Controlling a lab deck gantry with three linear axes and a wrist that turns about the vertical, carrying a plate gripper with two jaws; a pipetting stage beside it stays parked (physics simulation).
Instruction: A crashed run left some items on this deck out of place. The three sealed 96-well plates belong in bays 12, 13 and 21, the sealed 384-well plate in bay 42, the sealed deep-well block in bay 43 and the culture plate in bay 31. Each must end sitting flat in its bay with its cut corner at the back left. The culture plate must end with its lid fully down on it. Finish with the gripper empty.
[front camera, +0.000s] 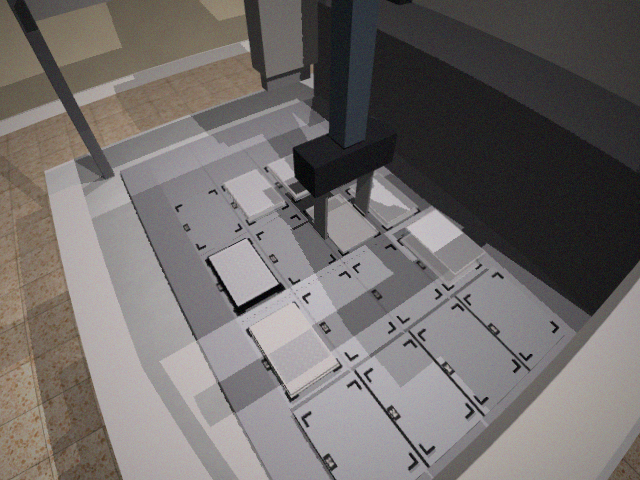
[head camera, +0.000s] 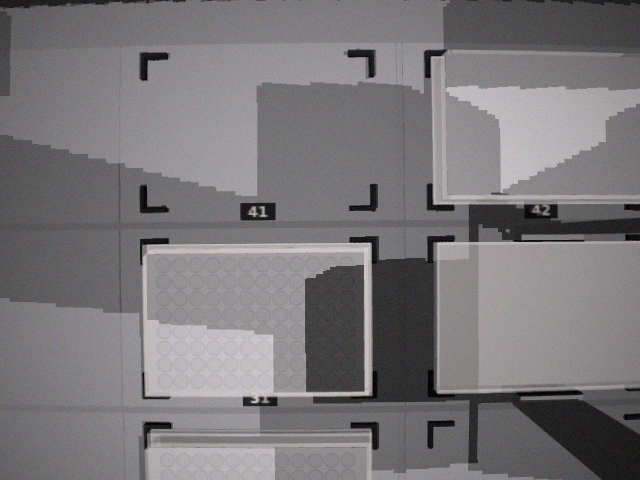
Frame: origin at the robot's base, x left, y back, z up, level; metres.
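Where they show: gripper, fingertip midpoint: (front camera: 341, 222) (head camera: 543, 315); robot's base, link origin: (front camera: 177, 208).
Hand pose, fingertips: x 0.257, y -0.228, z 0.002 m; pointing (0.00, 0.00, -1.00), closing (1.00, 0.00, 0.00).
Note:
Things, the pixels of their top centre, and the offset from my fingertips. "spot": a spot on its surface instead.
- culture plate's lid, top centre: (head camera: 548, 316) (front camera: 341, 220) dy +0.000, dx +0.000, dz +0.006 m
- culture plate, top centre: (head camera: 255, 323) (front camera: 296, 172) dy +0.164, dx +0.000, dz +0.012 m
- bay 12, surface spot: (front camera: 244, 271) spot: dy -0.004, dx -0.213, dz +0.012 m
- bay 13, surface spot: (front camera: 293, 343) spot: dy -0.163, dx -0.211, dz +0.012 m
- bay 21, surface spot: (front camera: 253, 193) spot: dy +0.158, dx -0.109, dz +0.012 m
- sealed 384-well plate, top centre: (head camera: 553, 124) (front camera: 383, 196) dy +0.000, dx +0.107, dz +0.012 m
- deep-well block, top centre: (front camera: 444, 239) dy -0.164, dx +0.107, dz +0.040 m
A pale, thin flat piece that looks like the culture plate's lid (front camera: 345, 223) (head camera: 542, 315) lies low in bay 32. My gripper (front camera: 342, 223) (head camera: 551, 317) is down around it, one jaw along its front edge and one along its back edge; it looks shut on it. The culture plate (head camera: 258, 320) is in bay 31, cut corner at back left. Sealed 96-well plates stand in bay 12 (front camera: 244, 271), bay 13 (front camera: 293, 343) and bay 21 (front camera: 253, 193); the first has a black body. The sealed 384-well plate (front camera: 390, 202) (head camera: 542, 144) is in bay 42, the deep-well block (front camera: 444, 237) in bay 43.
The black gripper body (front camera: 343, 160) hangs above bay 32 and hides part of the back bays in the front view. The neighbouring plates in bays 31 and 42 stand close to the jaws. The parked pipetting stage (front camera: 279, 36) is at the back left in the front view.

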